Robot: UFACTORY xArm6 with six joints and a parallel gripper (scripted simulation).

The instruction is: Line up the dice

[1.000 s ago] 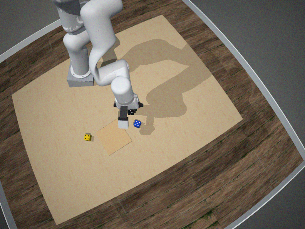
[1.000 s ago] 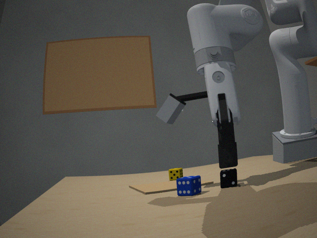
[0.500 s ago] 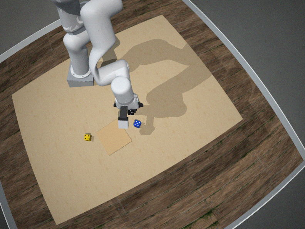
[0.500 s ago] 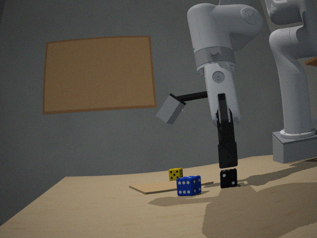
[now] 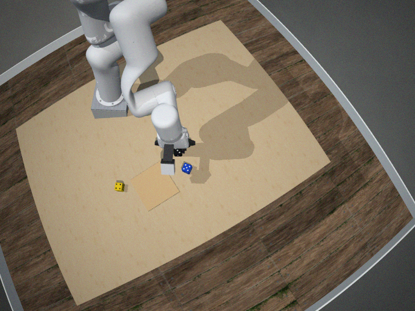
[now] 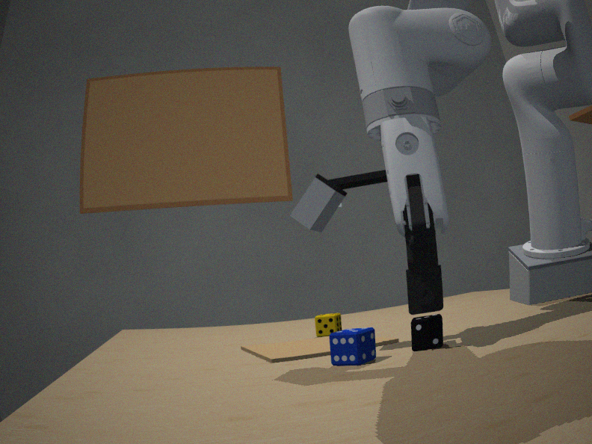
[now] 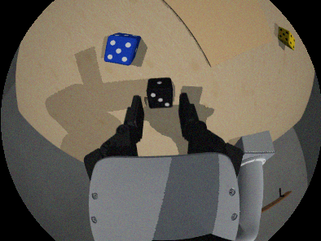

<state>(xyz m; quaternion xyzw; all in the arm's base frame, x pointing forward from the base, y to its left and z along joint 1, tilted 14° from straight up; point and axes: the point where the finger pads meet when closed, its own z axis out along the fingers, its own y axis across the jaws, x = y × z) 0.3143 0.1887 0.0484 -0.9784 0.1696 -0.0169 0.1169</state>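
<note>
Right now my hand is 40 mm above the black die. The rest, counted from my hand: thin tan mat (90 mm ahead, 130 mm to the right, 50 mm below); blue die (70 mm ahead, 10 mm to the left, 40 mm below); yellow die (60 mm ahead, 260 mm to the right, 40 mm below).
</note>
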